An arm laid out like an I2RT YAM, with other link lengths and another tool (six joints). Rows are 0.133 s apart.
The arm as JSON. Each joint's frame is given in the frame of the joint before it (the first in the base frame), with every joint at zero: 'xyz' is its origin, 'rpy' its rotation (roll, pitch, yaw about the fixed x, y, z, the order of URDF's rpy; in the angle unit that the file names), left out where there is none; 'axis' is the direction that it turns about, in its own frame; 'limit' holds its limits. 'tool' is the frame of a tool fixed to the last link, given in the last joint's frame.
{
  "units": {
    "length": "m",
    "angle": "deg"
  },
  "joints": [
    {
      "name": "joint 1",
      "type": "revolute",
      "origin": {
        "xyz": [
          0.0,
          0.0,
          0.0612
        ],
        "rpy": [
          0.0,
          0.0,
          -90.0
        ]
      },
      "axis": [
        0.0,
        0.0,
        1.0
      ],
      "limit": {
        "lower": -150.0,
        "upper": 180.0
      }
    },
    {
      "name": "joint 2",
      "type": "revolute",
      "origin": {
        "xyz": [
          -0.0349,
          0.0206,
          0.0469
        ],
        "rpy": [
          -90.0,
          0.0,
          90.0
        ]
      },
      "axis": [
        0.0,
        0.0,
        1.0
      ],
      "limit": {
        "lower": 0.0,
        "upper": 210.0
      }
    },
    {
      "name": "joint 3",
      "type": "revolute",
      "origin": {
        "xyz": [
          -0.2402,
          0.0,
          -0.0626
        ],
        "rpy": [
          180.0,
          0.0,
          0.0
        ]
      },
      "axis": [
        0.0,
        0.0,
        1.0
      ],
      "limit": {
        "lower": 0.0,
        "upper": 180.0
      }
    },
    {
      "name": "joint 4",
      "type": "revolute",
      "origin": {
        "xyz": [
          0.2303,
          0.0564,
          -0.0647
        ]
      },
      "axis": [
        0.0,
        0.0,
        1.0
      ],
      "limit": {
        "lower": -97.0,
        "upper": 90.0
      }
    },
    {
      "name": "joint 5",
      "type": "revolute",
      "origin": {
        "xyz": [
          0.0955,
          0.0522,
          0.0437
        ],
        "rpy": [
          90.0,
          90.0,
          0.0
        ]
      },
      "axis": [
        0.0,
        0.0,
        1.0
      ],
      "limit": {
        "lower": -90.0,
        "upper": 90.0
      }
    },
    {
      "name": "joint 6",
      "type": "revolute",
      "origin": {
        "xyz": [
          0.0,
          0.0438,
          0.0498
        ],
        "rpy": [
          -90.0,
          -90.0,
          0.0
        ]
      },
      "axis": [
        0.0,
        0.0,
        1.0
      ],
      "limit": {
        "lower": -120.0,
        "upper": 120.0
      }
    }
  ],
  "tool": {
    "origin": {
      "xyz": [
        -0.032,
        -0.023,
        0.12
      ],
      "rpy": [
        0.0,
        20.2,
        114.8
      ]
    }
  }
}
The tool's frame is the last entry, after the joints.
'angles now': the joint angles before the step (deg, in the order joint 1, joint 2, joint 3, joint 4, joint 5, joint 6). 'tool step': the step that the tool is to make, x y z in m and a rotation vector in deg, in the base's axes. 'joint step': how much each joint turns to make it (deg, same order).
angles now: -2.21 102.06 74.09 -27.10 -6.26 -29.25
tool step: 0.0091 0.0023 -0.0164 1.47 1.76 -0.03
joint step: -0.01 4.13 2.39 0.02 -1.15 0.81
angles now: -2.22 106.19 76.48 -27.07 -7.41 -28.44
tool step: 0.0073 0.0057 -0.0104 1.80 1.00 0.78
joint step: 0.12 3.01 2.02 -0.02 -1.84 0.40
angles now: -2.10 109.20 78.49 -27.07 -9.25 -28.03
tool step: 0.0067 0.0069 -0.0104 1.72 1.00 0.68
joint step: 0.34 2.90 1.95 0.00 -1.61 0.60
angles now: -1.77 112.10 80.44 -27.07 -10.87 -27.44
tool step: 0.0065 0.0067 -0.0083 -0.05 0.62 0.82
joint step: 0.78 2.48 1.89 -0.04 0.03 -0.07
